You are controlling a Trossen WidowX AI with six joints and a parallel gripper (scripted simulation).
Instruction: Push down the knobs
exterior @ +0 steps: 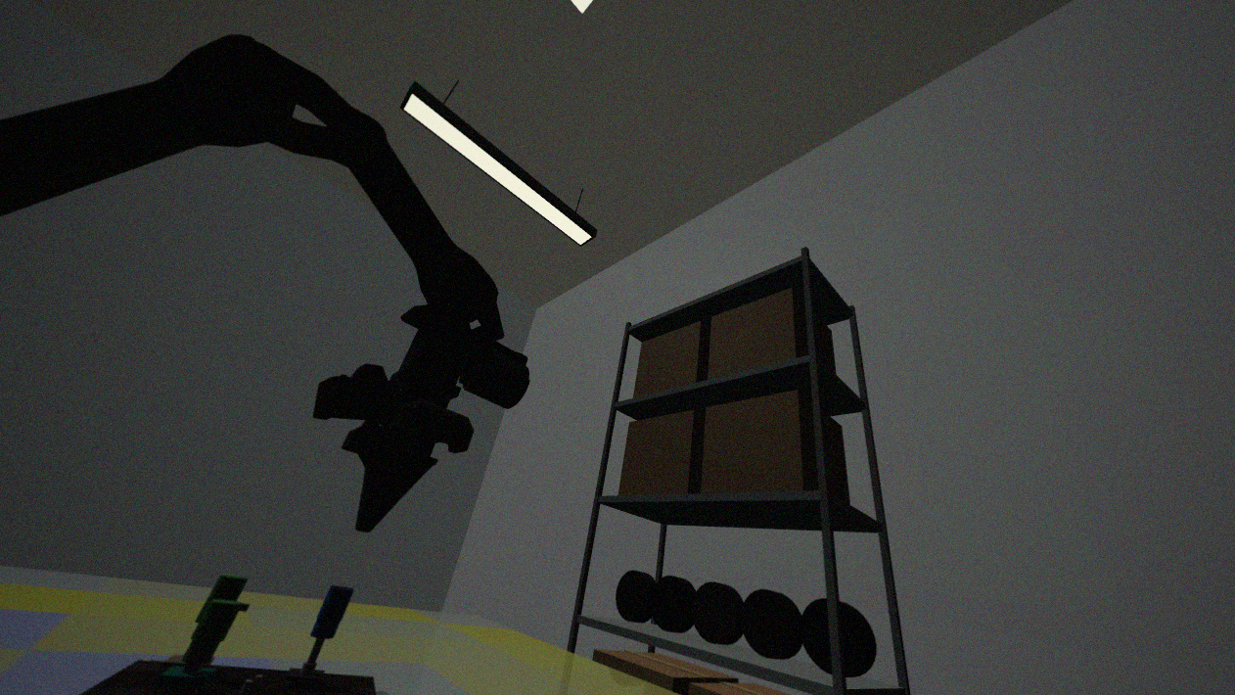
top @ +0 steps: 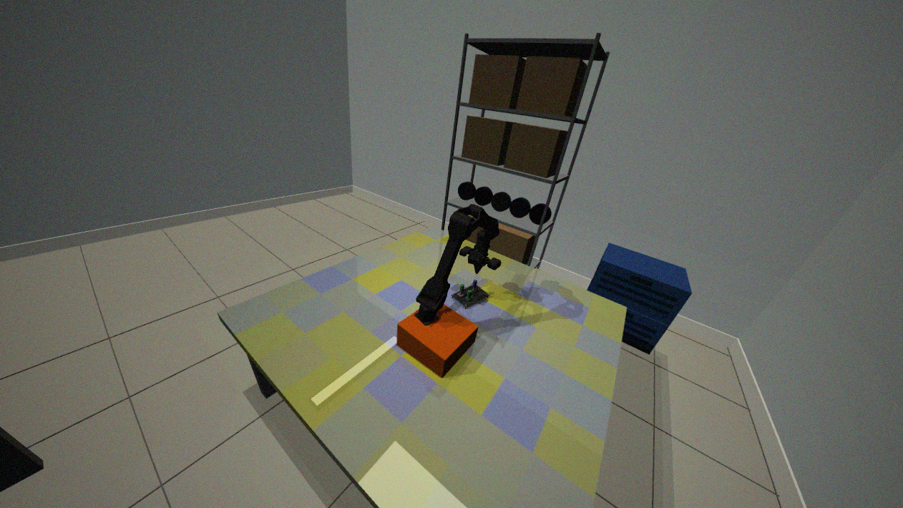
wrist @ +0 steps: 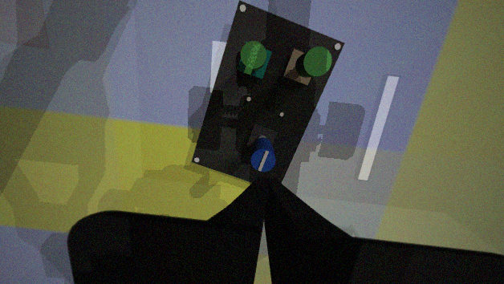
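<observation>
Right now my gripper tip is 60 mm above the blue knob. The rest, counted from my gripper tip: green knob: 60 mm behind, 30 mm to the right, 70 mm below.
</observation>
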